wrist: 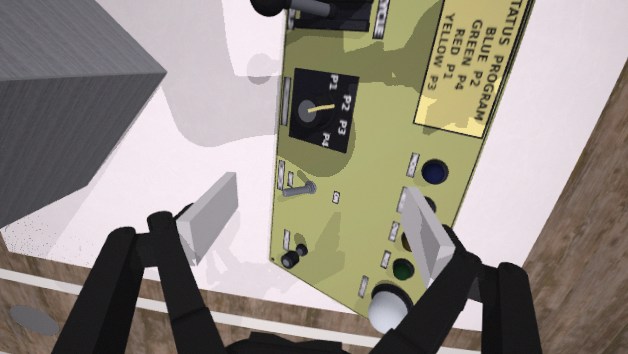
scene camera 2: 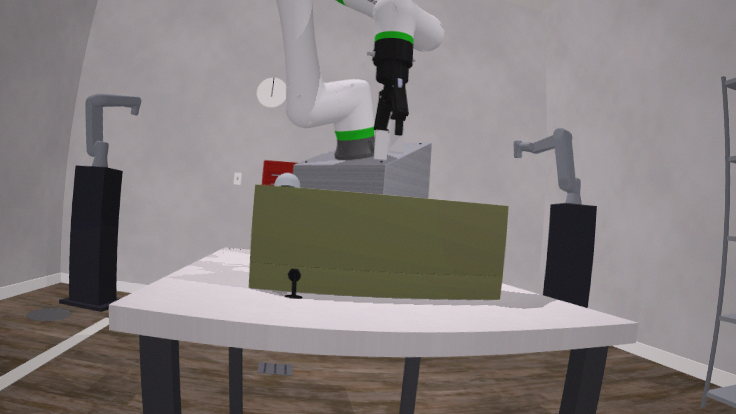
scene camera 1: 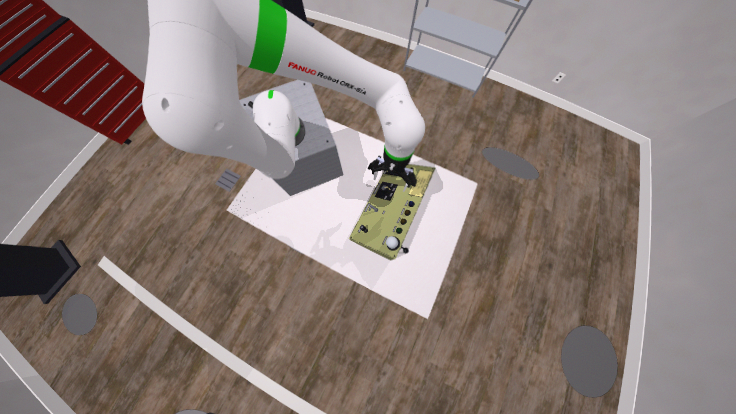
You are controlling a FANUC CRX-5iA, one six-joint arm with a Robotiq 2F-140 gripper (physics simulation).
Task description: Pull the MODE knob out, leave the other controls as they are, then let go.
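Places are measured from the arm's base along level axes (x back, y right, z up), in metres.
Pixels of known places: gripper, fingertip midpoint: (wrist: 319,197) (scene camera 2: 387,156) (scene camera 1: 390,183); arm's base, link origin: (scene camera 2: 357,154).
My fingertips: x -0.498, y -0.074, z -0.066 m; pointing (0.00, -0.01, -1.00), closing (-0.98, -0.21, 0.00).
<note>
For each thing: its top centre in the pictures, then the offset to it from my fingertips. "pt": a spot on its surface instead.
- small black knob, top centre: (wrist: 288,265) (scene camera 1: 362,227) dx +0.003, dy +0.206, dz -0.148 m
- toggle, top centre: (wrist: 295,196) dx +0.022, dy +0.088, dz -0.157 m
- selector knob, top centre: (wrist: 306,112) dx +0.036, dy -0.031, dz -0.157 m
- black-balled lever, surface spot: (wrist: 267,5) pt dx +0.101, dy -0.132, dz -0.128 m
- blue lamp, surface spot: (wrist: 434,172) pt dx -0.120, dy -0.019, dz -0.096 m
- green lamp, surface spot: (wrist: 403,269) pt dx -0.142, dy +0.119, dz -0.099 m
- white dome, surface spot: (wrist: 389,310) (scene camera 1: 393,236) pt dx -0.141, dy +0.174, dz -0.078 m
- small black-balled post, surface spot: (scene camera 2: 294,275) (scene camera 1: 403,248) pt dx -0.222, dy +0.158, dz -0.253 m
The olive control panel (scene camera 1: 379,222) (scene camera 2: 380,242) (wrist: 365,180) stands on the white table. The small black knob (scene camera 1: 363,228) (wrist: 290,259), with a small label beside it that is hard to read, is at the panel's corner, lower left in the wrist view. I take it for the MODE knob; how far out it stands is unclear. It does not show in scene camera 2. My gripper (scene camera 1: 393,179) (scene camera 2: 389,139) (wrist: 319,197) is open and empty, above the panel near the selector end. In the wrist view the knob appears between the fingers, lower and nearer the left one.
Other controls are a toggle (wrist: 299,190), a selector knob (wrist: 307,111), a black-balled lever (wrist: 267,5), the blue lamp (wrist: 434,172), the green lamp (wrist: 403,269) and a white dome (scene camera 1: 392,242) (scene camera 2: 287,180) (wrist: 389,310). A small black-balled post (scene camera 1: 405,250) (scene camera 2: 294,275) is beside the panel. The grey robot base (scene camera 1: 313,169) is nearby.
</note>
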